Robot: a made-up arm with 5 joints.
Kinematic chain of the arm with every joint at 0, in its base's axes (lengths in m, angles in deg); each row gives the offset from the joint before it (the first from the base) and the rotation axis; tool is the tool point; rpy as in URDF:
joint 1: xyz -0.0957 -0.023 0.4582 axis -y
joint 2: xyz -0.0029 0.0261 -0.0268 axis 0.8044 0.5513 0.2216
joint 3: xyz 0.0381 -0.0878 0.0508 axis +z
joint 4: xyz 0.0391 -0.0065 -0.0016 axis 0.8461 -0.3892 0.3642
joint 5: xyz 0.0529 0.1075 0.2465 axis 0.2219 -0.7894 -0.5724
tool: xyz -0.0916 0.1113 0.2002 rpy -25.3 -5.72 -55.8
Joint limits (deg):
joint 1: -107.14..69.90
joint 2: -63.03..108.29
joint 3: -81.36..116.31
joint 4: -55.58..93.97
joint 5: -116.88..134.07
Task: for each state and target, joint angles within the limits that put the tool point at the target. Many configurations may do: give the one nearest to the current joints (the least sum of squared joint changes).
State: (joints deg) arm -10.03 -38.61 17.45 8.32 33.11
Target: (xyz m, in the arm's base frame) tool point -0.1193 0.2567 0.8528
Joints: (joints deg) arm -22.82 -27.98 13.12 7.15 30.32
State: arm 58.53 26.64 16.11 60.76 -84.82
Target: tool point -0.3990 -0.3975 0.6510
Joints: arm 69.29 32.07 -20.92 63.34 -116.88
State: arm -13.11 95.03 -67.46 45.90 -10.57
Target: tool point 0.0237 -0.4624 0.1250
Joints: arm -5.28 103.78 -19.81 62.56 -36.66
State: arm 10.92 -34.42 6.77 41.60 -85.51
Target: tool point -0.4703 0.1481 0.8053
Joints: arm 34.51 -25.27 8.47 36.77 -104.02
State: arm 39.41 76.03 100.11 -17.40 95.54
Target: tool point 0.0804 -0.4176 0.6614
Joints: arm 1.44 33.60 112.87 35.30 104.68
